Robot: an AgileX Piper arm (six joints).
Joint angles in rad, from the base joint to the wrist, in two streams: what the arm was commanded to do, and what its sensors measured. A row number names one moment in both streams.
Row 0, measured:
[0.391 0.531 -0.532 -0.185 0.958 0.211]
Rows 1 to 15, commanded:
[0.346 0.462 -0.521 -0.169 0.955 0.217]
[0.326 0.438 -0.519 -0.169 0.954 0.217]
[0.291 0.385 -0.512 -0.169 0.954 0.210]
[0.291 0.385 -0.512 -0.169 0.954 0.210]
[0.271 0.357 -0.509 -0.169 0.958 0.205]
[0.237 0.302 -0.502 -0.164 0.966 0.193]
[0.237 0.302 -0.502 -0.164 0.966 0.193]
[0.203 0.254 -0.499 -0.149 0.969 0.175]
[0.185 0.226 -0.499 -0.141 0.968 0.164]
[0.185 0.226 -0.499 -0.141 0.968 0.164]
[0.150 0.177 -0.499 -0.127 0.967 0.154]
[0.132 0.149 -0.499 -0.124 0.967 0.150]
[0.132 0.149 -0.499 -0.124 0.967 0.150]
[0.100 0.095 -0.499 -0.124 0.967 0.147]
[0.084 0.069 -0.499 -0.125 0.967 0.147]
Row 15, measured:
[0.108 0.109 -0.500 -0.130 0.967 0.161]
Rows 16 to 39, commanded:
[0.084 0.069 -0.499 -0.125 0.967 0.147]
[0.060 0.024 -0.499 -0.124 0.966 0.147]
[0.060 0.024 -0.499 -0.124 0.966 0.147]
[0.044 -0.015 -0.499 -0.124 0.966 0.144]
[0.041 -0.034 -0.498 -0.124 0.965 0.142]
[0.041 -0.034 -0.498 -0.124 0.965 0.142]
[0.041 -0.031 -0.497 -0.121 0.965 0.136]
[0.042 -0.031 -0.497 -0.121 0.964 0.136]
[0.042 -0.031 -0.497 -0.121 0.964 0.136]
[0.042 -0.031 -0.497 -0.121 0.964 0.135]
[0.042 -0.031 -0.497 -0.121 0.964 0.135]
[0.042 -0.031 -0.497 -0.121 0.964 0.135]
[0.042 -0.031 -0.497 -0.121 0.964 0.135]
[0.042 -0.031 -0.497 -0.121 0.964 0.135]
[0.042 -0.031 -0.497 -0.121 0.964 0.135]
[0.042 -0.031 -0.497 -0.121 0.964 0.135]
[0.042 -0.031 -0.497 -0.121 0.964 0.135]
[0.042 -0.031 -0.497 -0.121 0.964 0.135]
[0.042 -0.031 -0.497 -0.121 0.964 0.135]
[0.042 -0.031 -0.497 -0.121 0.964 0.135]
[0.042 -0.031 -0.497 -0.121 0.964 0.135]
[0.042 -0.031 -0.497 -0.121 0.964 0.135]
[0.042 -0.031 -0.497 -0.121 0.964 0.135]
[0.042 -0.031 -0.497 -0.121 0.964 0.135]
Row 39, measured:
[0.049 -0.004 -0.500 -0.123 0.968 0.148]
